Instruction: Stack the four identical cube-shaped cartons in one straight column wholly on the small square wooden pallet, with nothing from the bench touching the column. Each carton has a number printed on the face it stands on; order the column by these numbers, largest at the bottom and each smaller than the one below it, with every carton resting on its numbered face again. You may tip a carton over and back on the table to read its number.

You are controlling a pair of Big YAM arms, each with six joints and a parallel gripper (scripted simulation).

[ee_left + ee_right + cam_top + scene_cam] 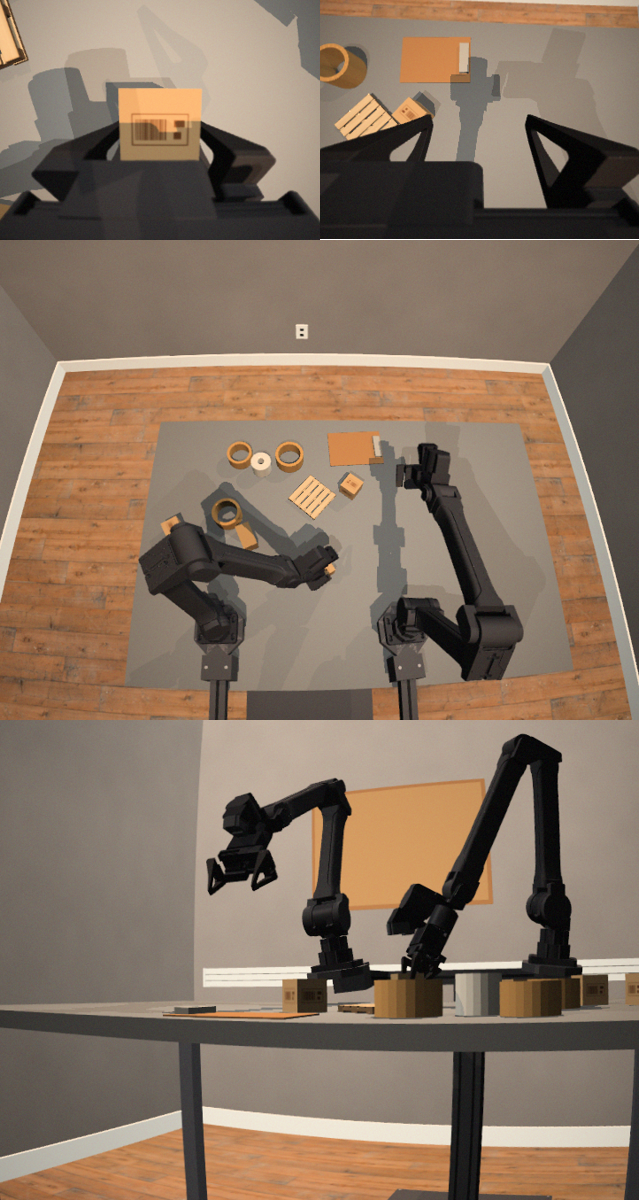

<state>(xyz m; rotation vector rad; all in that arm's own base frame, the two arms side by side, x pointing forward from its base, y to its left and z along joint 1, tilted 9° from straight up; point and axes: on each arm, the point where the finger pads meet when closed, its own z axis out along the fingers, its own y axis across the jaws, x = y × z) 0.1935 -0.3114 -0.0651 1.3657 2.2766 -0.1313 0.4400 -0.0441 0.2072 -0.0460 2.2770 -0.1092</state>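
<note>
The carton lies 30 cm ahead of my left hand, 11 cm to the right of it and 1 cm below it. Also, from my left hand: wooden pallet: 27 cm ahead, 3 cm to the left, 3 cm below.
</note>
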